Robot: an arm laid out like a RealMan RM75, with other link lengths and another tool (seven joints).
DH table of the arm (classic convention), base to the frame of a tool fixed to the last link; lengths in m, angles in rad. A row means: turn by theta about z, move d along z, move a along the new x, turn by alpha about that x. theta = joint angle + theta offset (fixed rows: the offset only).
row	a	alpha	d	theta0
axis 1	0	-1.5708	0.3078	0
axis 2	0	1.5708	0	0
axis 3	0	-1.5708	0.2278	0
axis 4	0	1.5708	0	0
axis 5	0	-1.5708	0.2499	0
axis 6	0	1.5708	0	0
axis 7	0.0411	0.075	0.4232	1.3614
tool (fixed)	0	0	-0.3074	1.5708
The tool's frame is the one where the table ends.
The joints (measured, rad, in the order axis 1, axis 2, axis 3, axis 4, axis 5, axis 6, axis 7), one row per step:
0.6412, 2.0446, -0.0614, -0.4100, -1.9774, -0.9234, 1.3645
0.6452, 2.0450, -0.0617, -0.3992, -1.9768, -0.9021, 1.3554
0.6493, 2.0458, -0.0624, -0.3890, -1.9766, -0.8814, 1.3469
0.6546, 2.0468, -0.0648, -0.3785, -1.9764, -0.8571, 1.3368
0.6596, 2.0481, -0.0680, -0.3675, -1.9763, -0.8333, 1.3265
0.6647, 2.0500, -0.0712, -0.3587, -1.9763, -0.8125, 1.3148
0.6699, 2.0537, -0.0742, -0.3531, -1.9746, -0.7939, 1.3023
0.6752, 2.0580, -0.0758, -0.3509, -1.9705, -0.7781, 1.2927
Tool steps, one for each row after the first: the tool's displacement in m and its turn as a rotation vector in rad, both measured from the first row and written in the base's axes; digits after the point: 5 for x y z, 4 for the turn. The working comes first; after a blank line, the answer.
Tool pose at each row, in the base's axes (x y z in m, rotation vector in rad; the steps are taken from these numbers as rounded here):
0.31356, 0.38061, 0.13573, -1.0934, -2.0941, -1.3369
0.31401, 0.38223, 0.13230, -1.1050, -2.0981, -1.3469
0.31427, 0.38377, 0.12877, -1.1162, -2.1029, -1.3557
0.31432, 0.38574, 0.12481, -1.1269, -2.1111, -1.3667
0.31428, 0.38746, 0.12044, -1.1375, -2.1208, -1.3761
0.31388, 0.38901, 0.11631, -1.1431, -2.1326, -1.3852
0.31304, 0.39050, 0.11237, -1.1453, -2.1435, -1.3946
0.31193, 0.39216, 0.10959, -1.1470, -2.1480, -1.4042

0.00045, 0.00162, -0.00343, -0.0021, -0.0077, -0.0120
0.00071, 0.00316, -0.00696, -0.0050, -0.0153, -0.0232
0.00076, 0.00513, -0.01092, -0.0090, -0.0266, -0.0350
0.00072, 0.00685, -0.01529, -0.0146, -0.0378, -0.0462
0.00032, 0.00840, -0.01942, -0.0200, -0.0506, -0.0538
-0.00052, 0.00989, -0.02336, -0.0239, -0.0633, -0.0592
-0.00163, 0.01155, -0.02614, -0.0237, -0.0719, -0.0639

